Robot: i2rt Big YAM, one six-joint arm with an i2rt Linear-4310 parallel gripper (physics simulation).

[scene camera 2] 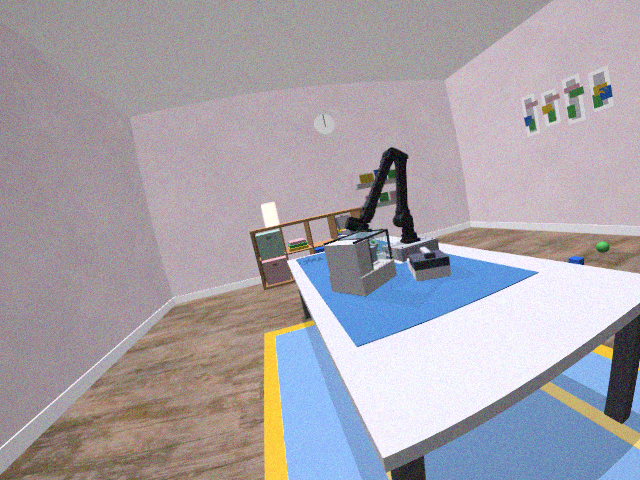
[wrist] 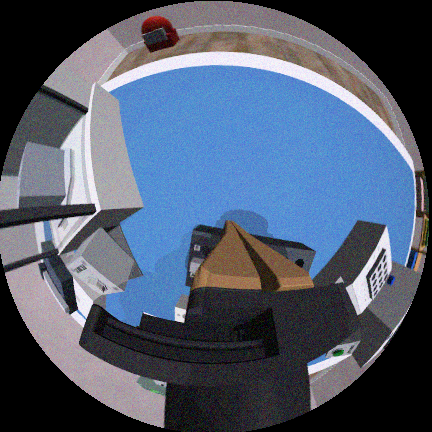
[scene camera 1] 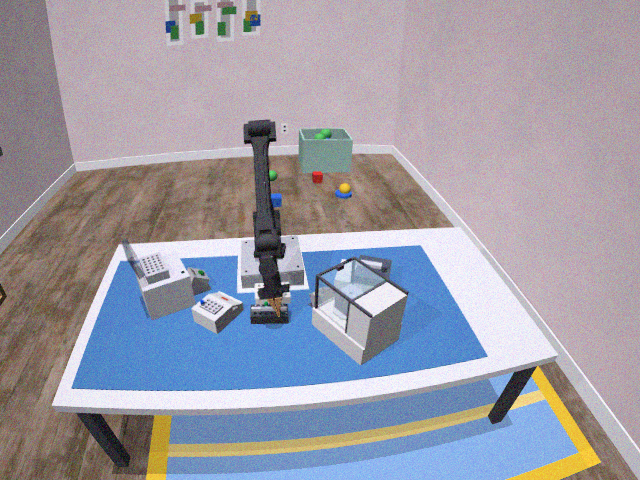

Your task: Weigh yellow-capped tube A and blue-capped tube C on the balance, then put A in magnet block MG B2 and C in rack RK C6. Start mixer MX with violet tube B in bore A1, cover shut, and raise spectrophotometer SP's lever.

Labels:
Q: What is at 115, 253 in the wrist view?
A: A print button box.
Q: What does my gripper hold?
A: Nothing.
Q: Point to a balance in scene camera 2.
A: At 359, 263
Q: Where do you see a balance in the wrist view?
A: At 74, 176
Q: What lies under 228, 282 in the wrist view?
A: My gripper.

